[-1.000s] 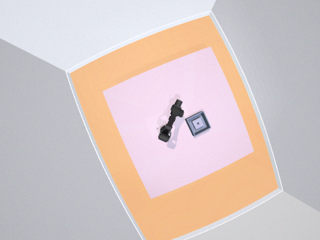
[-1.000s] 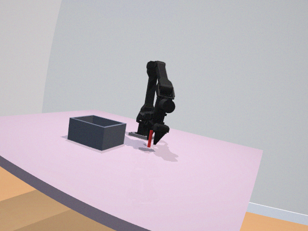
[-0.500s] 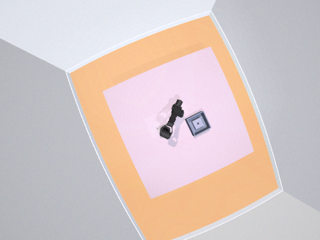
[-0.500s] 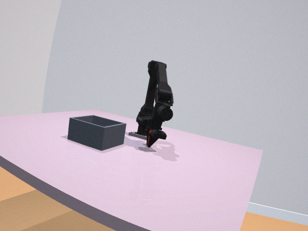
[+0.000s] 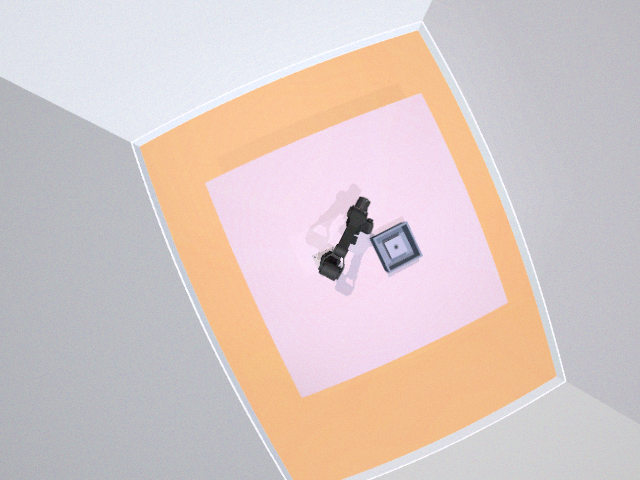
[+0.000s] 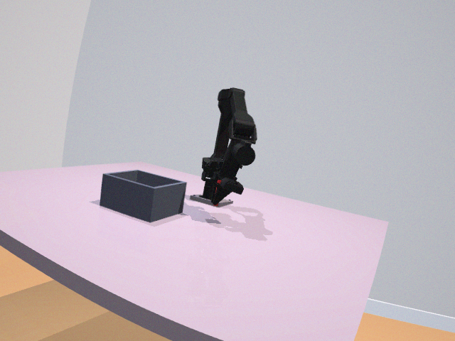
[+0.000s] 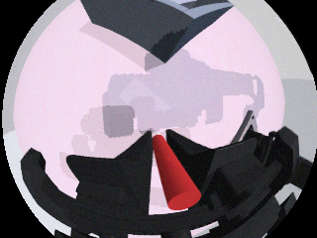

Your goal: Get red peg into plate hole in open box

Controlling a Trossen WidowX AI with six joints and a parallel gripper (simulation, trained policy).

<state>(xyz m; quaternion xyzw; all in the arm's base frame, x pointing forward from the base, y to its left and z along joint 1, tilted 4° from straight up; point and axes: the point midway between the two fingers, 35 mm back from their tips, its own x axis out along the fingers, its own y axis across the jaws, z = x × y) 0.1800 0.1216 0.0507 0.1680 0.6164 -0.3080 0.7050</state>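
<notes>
My gripper tip is 160 mm to the left of the pale plate and 160 mm short of it. Round my gripper tip: grey box: 160 mm to the right, 160 mm ahead, 20 mm below; red peg: 40 mm above, 10 mm to the left, 10 mm behind.
</notes>
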